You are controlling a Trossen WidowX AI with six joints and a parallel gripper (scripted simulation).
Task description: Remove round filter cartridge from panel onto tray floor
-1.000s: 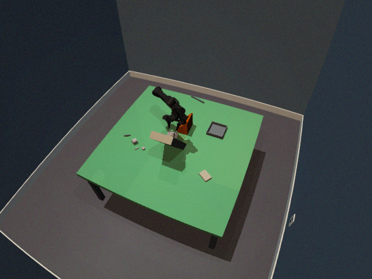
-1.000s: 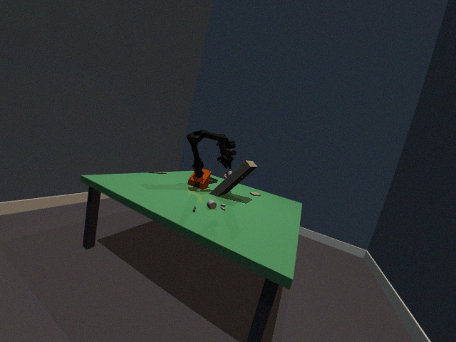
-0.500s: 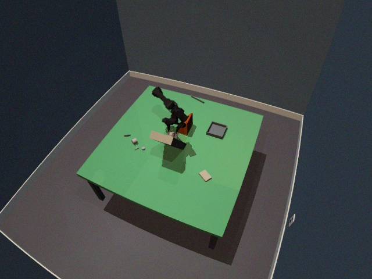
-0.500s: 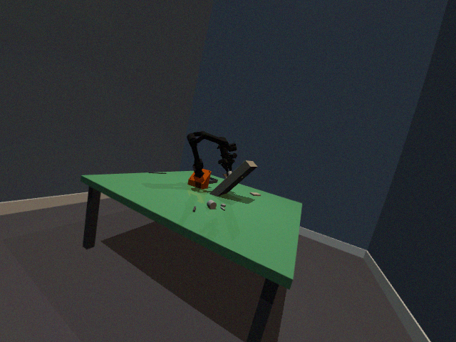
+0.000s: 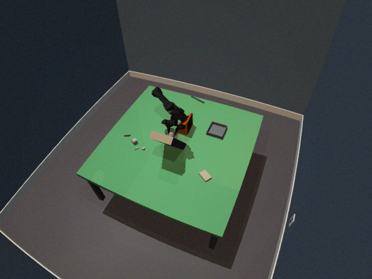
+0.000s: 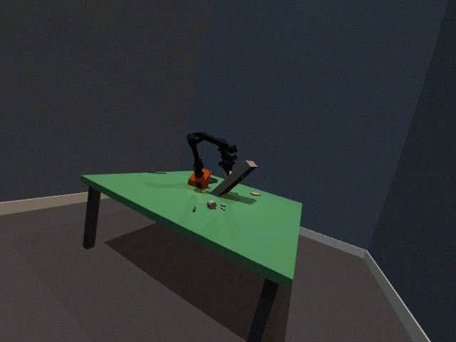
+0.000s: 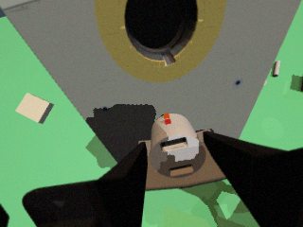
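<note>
Right now my gripper tip is right at the round filter cartridge. Round my gripper tip: tan service panel 4 cm ahead, 3 cm below; grey tray 34 cm behind, 28 cm to the left, 17 cm below; tan block 36 cm to the left, 17 cm below, 15 cm ahead.
</note>
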